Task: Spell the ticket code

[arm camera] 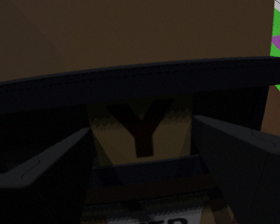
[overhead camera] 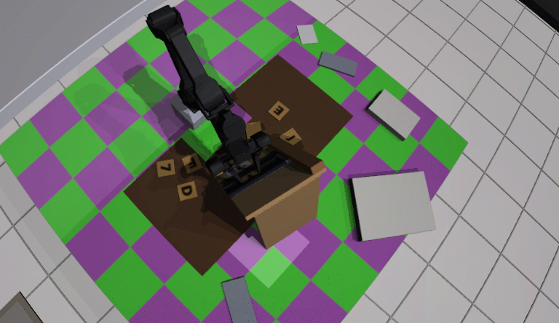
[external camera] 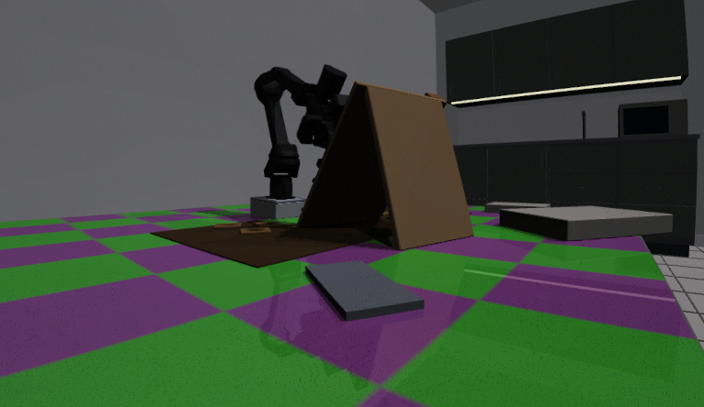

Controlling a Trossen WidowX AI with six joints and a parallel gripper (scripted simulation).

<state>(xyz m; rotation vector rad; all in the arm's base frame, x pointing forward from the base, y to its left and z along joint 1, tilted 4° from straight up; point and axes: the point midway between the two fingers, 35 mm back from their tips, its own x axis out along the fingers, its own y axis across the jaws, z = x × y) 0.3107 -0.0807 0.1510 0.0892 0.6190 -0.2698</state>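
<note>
Right now the white ticket is 8 cm below my gripper tip, 6 cm behind it and 1 cm to the left of it. Round my gripper tip: brown mat 16 cm below, 14 cm behind, 8 cm to the left; then letter tile right at my gripper tip; then pale card 64 cm to the left, 27 cm behind, 16 cm below.
</note>
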